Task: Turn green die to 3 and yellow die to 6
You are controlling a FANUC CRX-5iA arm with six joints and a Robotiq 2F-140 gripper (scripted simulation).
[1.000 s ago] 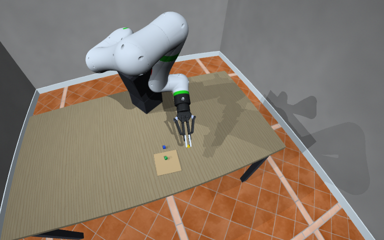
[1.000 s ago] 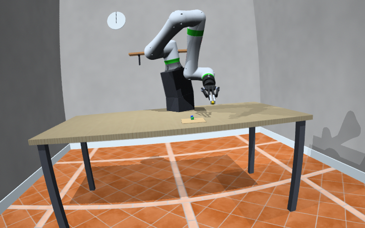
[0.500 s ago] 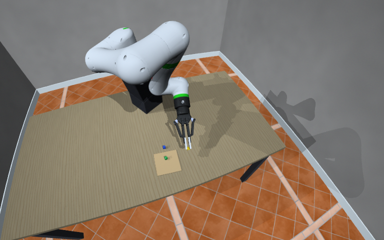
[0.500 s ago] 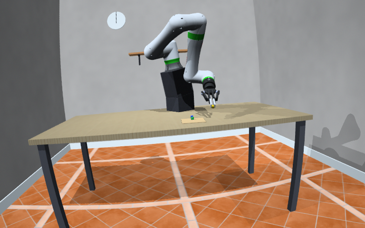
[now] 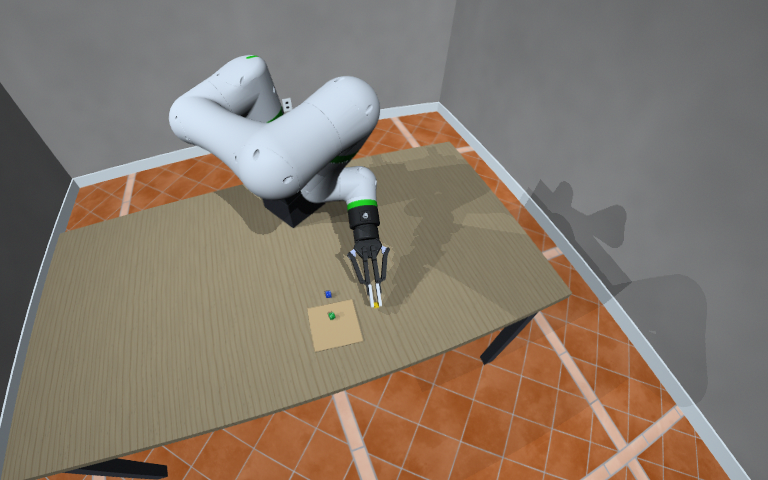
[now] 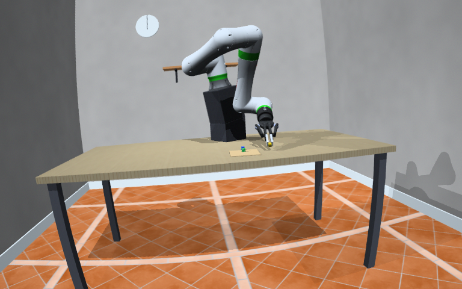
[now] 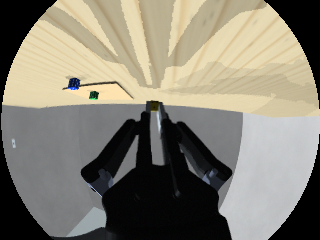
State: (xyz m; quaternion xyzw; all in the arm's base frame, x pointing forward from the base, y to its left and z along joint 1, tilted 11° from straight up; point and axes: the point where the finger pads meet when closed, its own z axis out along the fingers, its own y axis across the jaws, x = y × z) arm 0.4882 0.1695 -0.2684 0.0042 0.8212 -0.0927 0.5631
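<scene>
My gripper is now 13 cm to the left of the green die, 4 cm above it and 1 cm short of it. Also, from my hand: tan mat (13 cm to the right, 5 cm below, 4 cm ahead); then blue die (13 cm to the right, 6 cm behind, 4 cm below); then yellow die (2 cm below, 2 cm ahead).
</scene>
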